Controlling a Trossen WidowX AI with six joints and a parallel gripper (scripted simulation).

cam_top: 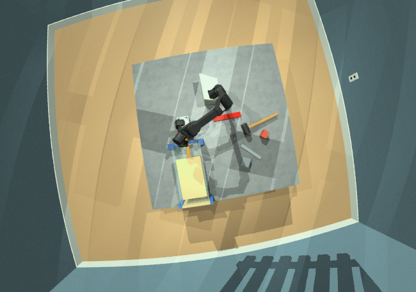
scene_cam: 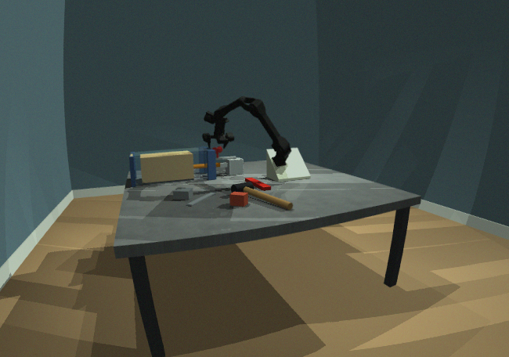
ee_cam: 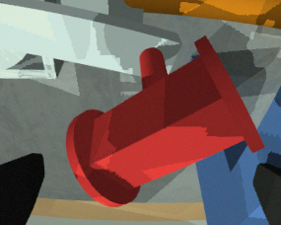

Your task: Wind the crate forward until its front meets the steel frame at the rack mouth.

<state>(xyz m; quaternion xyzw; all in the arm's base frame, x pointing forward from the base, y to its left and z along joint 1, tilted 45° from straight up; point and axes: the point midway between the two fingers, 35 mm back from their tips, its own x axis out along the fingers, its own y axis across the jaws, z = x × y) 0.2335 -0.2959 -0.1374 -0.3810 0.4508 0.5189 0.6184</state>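
Right now the red spool-shaped handle grip is 20 mm to the left of my gripper tip and 20 mm below it. Also, from my gripper tip: clear-panelled cubby 310 mm ahead, 40 mm below; winch handle 50 mm below, 30 mm to the left, 30 mm behind; grey winch 120 mm below, 110 mm behind, 50 mm to the left.
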